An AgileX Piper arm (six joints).
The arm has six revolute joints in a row. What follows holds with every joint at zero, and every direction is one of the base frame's.
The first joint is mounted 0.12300 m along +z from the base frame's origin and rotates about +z.
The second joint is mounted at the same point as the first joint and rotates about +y.
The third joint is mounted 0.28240 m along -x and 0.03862 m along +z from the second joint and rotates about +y.
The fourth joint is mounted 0.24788 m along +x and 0.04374 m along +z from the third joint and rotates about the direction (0.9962, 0, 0.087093).
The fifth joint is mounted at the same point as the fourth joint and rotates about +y.
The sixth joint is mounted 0.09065 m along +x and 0.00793 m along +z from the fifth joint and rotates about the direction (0.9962, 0, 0.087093).
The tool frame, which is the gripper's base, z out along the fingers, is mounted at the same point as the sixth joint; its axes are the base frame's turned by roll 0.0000, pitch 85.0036 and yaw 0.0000 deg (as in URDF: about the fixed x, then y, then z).
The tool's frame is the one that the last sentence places.
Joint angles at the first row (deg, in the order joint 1, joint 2, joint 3, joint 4, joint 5, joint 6):
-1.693 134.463 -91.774 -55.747 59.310 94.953
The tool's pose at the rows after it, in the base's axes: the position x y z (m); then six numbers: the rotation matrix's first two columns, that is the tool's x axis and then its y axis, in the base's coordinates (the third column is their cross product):
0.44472 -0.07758 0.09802 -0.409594 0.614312 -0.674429 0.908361 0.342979 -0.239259
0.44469 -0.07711 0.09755 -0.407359 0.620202 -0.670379 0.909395 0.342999 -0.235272
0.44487 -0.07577 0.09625 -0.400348 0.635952 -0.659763 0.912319 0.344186 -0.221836
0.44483 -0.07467 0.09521 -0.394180 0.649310 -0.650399 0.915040 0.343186 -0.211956
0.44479 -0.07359 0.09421 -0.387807 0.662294 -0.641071 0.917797 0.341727 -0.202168
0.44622 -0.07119 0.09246 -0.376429 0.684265 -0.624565 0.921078 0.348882 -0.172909
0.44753 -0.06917 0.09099 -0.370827 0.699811 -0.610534 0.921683 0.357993 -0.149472
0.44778 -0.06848 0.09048 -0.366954 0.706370 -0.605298 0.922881 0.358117 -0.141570
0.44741 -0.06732 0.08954 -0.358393 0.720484 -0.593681 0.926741 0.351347 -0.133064
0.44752 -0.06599 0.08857 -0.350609 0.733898 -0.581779 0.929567 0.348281 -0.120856
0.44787 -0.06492 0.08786 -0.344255 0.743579 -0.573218 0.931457 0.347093 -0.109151
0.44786 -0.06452 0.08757 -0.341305 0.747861 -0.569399 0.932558 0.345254 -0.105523
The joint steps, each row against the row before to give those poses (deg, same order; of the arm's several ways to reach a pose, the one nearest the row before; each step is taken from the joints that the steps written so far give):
0.000 0.001 -0.001 0.350 0.000 -0.015
0.000 -0.001 0.000 0.438 -0.188 -0.047
0.000 0.000 0.000 1.140 -0.667 -0.054
0.000 -0.001 0.001 0.999 -0.429 -0.056
0.000 0.000 0.001 0.981 -0.414 -0.043
0.000 0.001 -0.050 1.631 -1.595 -0.068
0.000 0.000 0.000 1.258 -1.445 -0.236
0.000 0.000 0.002 0.504 -0.384 0.003
0.000 0.000 0.000 1.167 -0.197 -0.034
-0.001 -0.001 0.000 1.131 -0.508 -0.074
0.001 0.000 0.001 0.794 -0.540 0.001
-0.001 0.001 0.000 0.362 -0.125 0.000

